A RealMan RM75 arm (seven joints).
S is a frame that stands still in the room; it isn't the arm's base.
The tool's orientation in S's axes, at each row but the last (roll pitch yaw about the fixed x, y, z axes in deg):
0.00 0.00 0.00
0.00 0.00 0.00
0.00 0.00 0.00
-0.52 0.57 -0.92
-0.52 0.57 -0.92
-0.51 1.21 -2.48
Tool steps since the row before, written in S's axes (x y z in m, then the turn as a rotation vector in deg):
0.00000 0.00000 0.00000 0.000 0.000 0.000
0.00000 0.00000 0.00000 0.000 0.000 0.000
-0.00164 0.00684 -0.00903 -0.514 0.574 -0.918
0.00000 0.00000 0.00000 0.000 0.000 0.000
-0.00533 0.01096 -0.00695 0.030 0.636 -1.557
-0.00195 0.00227 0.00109 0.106 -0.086 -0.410
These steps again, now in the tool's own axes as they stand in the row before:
0.00000 0.00000 0.00000 0.000 0.000 0.000
0.00000 0.00000 0.00000 0.000 0.000 0.000
-0.00164 0.00684 -0.00903 -0.514 0.574 -0.918
0.00000 0.00000 0.00000 0.000 0.000 0.000
-0.00544 0.01094 -0.00691 0.035 0.651 -1.551
-0.00207 0.00217 0.00107 0.118 -0.078 -0.408

